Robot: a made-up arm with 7 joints. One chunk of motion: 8 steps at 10 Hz.
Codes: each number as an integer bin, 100 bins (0 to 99) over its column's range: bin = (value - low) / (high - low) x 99, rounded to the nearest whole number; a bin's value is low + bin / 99 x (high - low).
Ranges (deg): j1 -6.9..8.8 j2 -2.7..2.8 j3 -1.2..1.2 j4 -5..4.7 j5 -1.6..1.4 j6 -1.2..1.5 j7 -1.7..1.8
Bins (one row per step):
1: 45 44 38 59 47 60 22
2: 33 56 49 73 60 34 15
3: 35 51 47 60 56 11 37
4: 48 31 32 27 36 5 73
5: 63 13 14 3 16 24 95
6: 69 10 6 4 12 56 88
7: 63 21 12 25 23 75 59
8: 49 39 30 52 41 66 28
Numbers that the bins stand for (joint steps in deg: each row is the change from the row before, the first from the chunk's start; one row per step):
1: 0.236 -0.256 -0.279 0.781 -0.176 0.436 -0.922
2: -1.667 0.411 -0.012 2.153 0.218 -0.273 -1.170
3: -1.349 0.133 -0.061 0.879 0.097 -0.900 -0.392
4: 0.712 -0.978 -0.424 -2.355 -0.509 -1.064 0.881
5: 3.091 -1.978 -0.861 -4.706 -1.115 -0.545 1.659
6: 4.042 -2.144 -1.055 -4.608 -1.236 0.327 1.411
7: 3.091 -1.533 -0.909 -2.551 -0.903 0.845 0.386
8: 0.871 -0.533 -0.473 0.095 -0.358 0.600 -0.710

